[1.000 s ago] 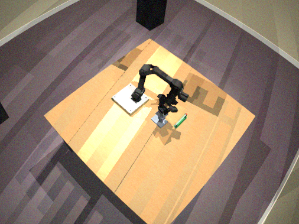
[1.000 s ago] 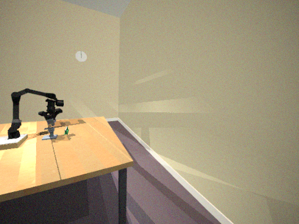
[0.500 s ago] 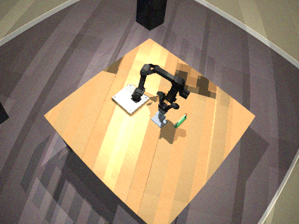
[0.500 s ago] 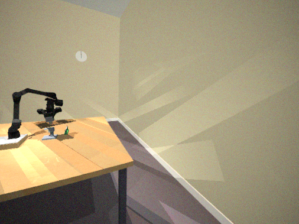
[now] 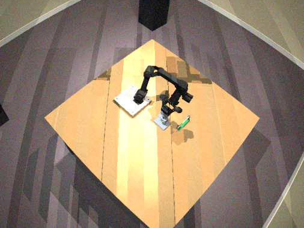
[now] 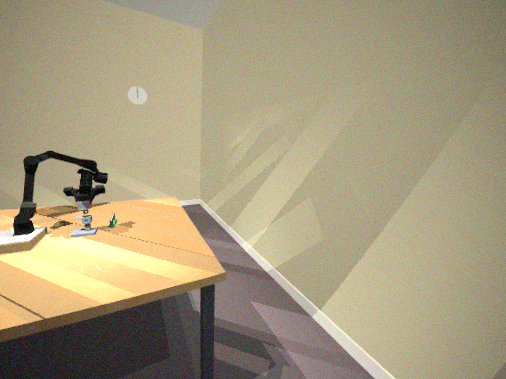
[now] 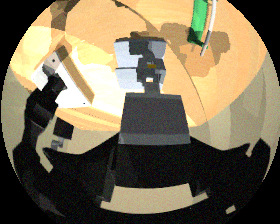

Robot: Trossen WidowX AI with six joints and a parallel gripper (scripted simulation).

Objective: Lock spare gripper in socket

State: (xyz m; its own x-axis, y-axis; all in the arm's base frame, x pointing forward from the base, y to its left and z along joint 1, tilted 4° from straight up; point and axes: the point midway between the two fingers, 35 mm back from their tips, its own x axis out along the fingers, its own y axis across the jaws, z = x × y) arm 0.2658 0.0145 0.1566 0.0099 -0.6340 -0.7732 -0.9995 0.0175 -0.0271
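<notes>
The green strip lies 150 mm below my gripper tip, 130 mm to the left of it and 110 mm ahead of it. From my gripper tip the other things lie so: spare gripper 10 mm to the left, 10 mm below; then grey mount 130 mm below, 10 mm to the left.
</notes>
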